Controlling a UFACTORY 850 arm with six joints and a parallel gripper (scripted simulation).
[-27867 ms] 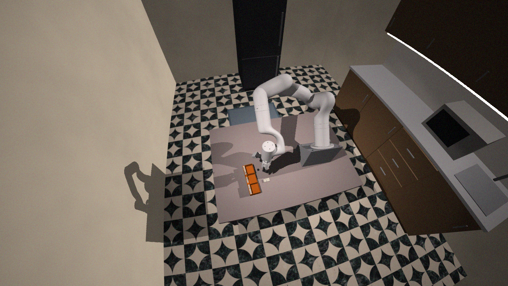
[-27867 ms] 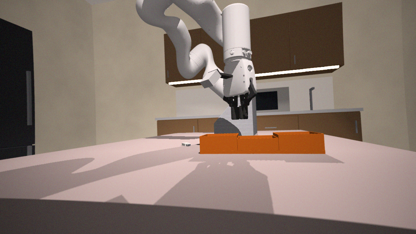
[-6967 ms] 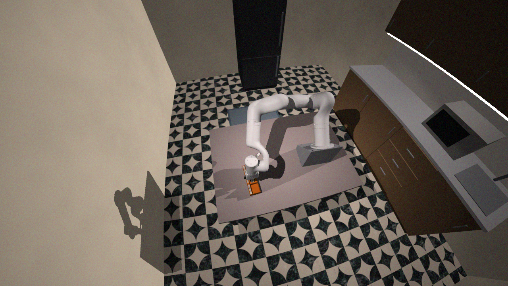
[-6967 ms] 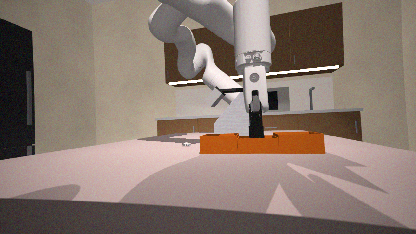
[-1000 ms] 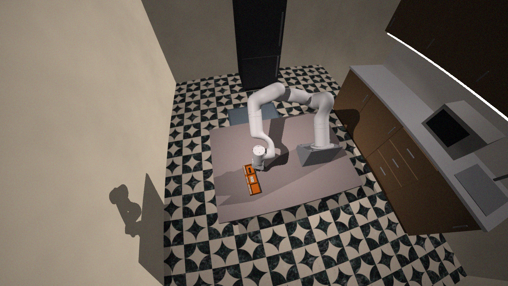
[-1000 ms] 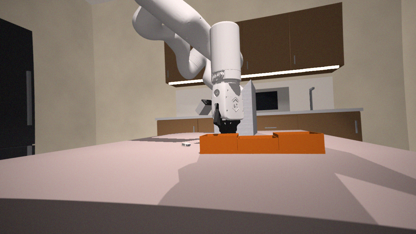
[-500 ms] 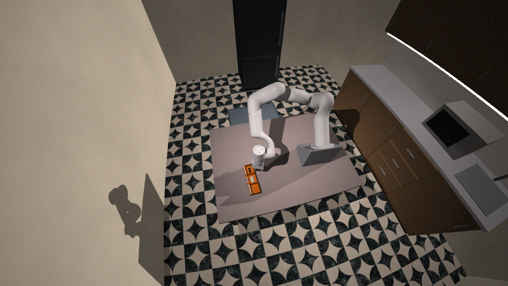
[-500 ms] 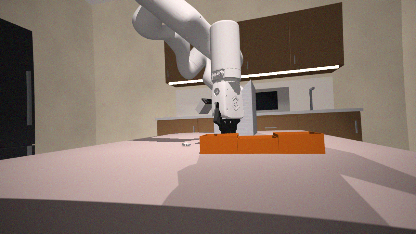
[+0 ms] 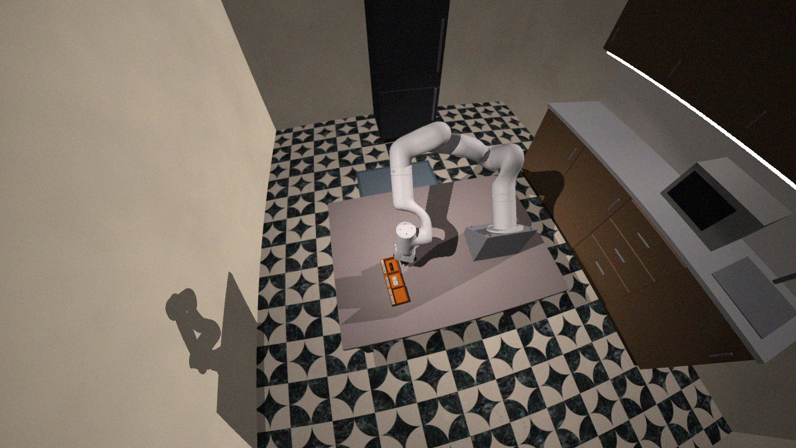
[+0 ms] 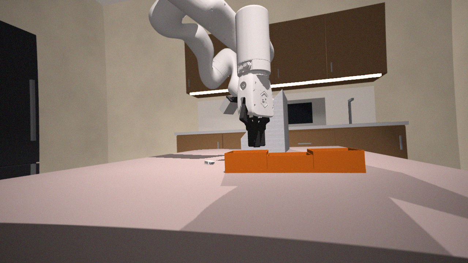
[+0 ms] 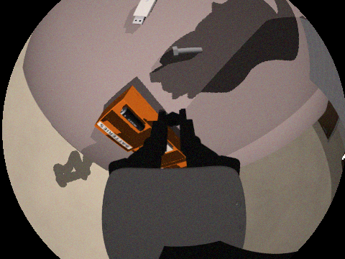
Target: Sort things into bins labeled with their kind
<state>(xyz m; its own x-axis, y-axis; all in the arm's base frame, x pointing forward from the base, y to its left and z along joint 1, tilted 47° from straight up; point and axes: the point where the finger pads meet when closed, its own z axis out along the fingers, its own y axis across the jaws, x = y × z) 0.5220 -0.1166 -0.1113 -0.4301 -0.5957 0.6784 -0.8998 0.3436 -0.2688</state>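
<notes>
Right now the silver bolt is 50 mm behind my hand, 60 mm to the right of it and 60 mm below it. From my hand the other things lie so: black battery 70 mm ahead, 10 mm to the right, 50 mm below; black nut 20 mm below; white domino 70 mm ahead, 70 mm to the left, 50 mm below.
</notes>
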